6 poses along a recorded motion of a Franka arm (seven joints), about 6.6 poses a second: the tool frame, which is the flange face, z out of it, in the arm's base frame.
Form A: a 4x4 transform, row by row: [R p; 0 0 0 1], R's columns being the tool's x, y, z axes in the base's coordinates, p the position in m. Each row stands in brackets.
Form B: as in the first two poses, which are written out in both.
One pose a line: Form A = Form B
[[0.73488 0.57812 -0.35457 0.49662], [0.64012 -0.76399 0.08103 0.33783], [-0.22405 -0.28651 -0.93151 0.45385], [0 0 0 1]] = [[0.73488 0.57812 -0.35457 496.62], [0.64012 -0.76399 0.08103 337.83], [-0.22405 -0.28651 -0.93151 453.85], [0 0 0 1]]
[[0.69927 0.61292 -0.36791 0.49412], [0.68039 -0.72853 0.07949 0.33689], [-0.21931 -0.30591 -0.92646 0.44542], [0 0 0 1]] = [[0.69927 0.61292 -0.36791 494.12], [0.68039 -0.72853 0.07949 336.89], [-0.21931 -0.30591 -0.92646 445.42], [0 0 0 1]]
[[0.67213 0.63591 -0.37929 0.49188], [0.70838 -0.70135 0.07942 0.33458], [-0.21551 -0.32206 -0.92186 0.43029], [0 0 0 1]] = [[0.67213 0.63591 -0.37929 491.88], [0.70838 -0.70135 0.07942 334.58], [-0.21551 -0.32206 -0.92186 430.29], [0 0 0 1]]
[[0.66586 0.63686 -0.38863 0.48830], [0.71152 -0.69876 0.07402 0.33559], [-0.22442 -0.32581 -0.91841 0.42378], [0 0 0 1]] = [[0.66586 0.63686 -0.38863 488.30], [0.71152 -0.69876 0.07402 335.59], [-0.22442 -0.32581 -0.91841 423.78], [0 0 0 1]]
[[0.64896 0.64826 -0.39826 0.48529], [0.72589 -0.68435 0.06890 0.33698], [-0.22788 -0.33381 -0.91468 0.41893], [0 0 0 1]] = [[0.64896 0.64826 -0.39826 485.29], [0.72589 -0.68435 0.06890 336.98], [-0.22788 -0.33381 -0.91468 418.93], [0 0 0 1]]
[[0.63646 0.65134 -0.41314 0.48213], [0.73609 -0.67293 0.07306 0.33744], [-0.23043 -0.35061 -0.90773 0.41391], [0 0 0 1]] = [[0.63646 0.65134 -0.41314 482.13], [0.73609 -0.67293 0.07306 337.44], [-0.23043 -0.35061 -0.90773 413.91], [0 0 0 1]]
